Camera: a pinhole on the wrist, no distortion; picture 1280 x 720 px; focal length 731.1 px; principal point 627.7 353.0 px. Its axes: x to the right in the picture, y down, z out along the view. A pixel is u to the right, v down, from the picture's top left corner.
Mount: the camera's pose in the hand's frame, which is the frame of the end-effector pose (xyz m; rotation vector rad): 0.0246 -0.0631 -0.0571 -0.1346 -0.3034 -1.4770
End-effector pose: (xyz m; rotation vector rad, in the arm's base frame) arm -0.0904 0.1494 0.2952 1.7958 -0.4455 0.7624
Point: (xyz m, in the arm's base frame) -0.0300 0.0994 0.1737
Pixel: 1041.5 48.6
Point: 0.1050 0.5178 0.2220
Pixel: behind the camera
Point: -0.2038 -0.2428 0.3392
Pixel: 330.5 297.1
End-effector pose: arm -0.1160 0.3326 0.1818 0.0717 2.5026 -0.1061
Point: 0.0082 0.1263 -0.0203
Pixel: 1185.7 377.6
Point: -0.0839 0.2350 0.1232
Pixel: 1009.5 304.8
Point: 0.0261 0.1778 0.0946
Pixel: 1088.1 83.8
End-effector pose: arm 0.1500 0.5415 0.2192 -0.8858 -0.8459 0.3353
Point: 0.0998 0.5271 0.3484
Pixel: 1191.9 406.6
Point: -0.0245 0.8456 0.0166
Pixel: 59.2 358.2
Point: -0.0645 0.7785 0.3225
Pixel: 637.9 491.9
